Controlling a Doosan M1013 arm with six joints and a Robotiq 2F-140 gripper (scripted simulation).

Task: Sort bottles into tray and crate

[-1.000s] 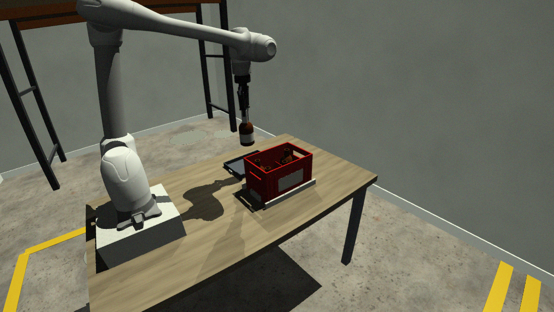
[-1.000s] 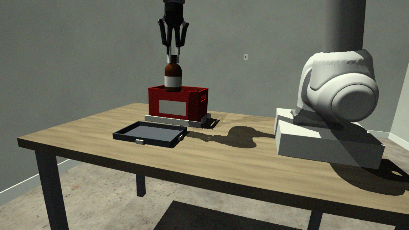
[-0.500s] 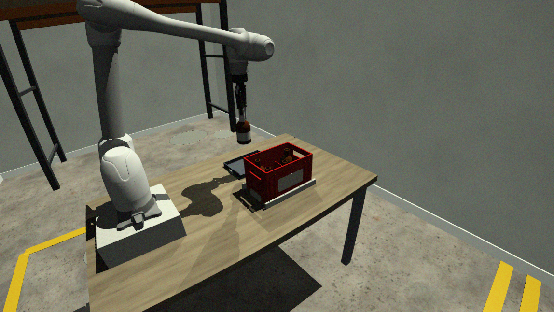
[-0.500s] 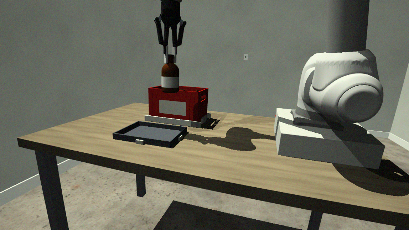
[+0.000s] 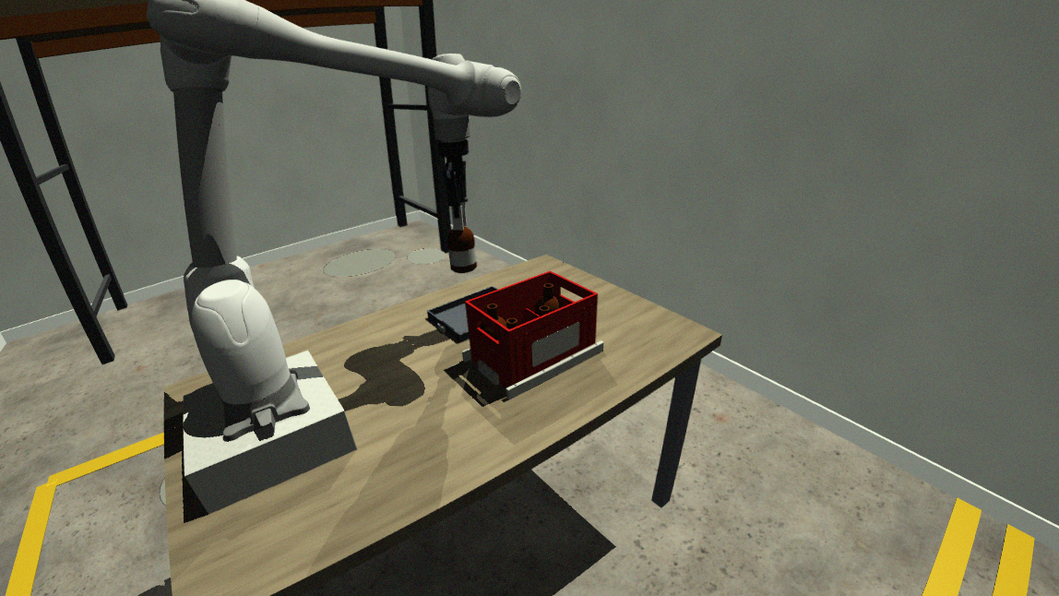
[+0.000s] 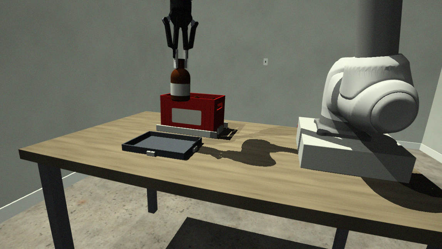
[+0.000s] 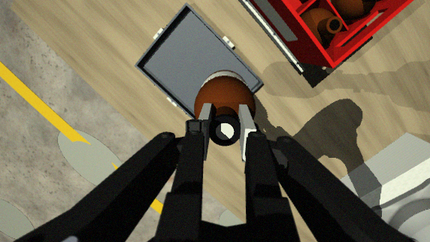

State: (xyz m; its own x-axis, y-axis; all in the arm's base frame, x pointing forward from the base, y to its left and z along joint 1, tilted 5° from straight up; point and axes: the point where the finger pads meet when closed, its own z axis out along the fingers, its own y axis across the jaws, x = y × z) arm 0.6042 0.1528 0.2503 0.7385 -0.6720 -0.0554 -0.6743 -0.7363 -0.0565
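Right now the brown capped bottle is 70 mm below my hand. Also, from my hand: red crate (60 mm ahead, 240 mm to the right, 260 mm below); dark tray (50 mm ahead, 40 mm to the left, 330 mm below).
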